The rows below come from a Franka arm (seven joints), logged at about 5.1 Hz.
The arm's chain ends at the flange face. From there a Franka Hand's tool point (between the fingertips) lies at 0.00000 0.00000 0.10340 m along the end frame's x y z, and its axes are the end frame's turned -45 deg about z.
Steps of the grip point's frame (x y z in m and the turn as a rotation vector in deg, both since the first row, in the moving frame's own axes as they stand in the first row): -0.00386 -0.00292 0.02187 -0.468 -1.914 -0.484; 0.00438 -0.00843 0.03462 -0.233 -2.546 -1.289; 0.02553 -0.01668 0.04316 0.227 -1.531 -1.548; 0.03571 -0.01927 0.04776 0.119 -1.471 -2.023; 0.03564 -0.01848 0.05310 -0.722 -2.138 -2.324; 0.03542 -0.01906 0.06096 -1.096 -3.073 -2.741
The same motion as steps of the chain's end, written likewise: -0.00296 -0.00238 0.02193 -1.684 -1.022 -0.484; 0.00005 -0.01264 0.03472 -1.965 -1.636 -1.289; 0.00848 -0.03154 0.04320 -0.922 -1.243 -1.548; 0.01362 -0.04064 0.04779 -0.956 -1.124 -2.023; 0.01387 -0.04195 0.05318 -2.022 -1.001 -2.324; 0.01396 -0.04390 0.06113 -2.948 -1.398 -2.741
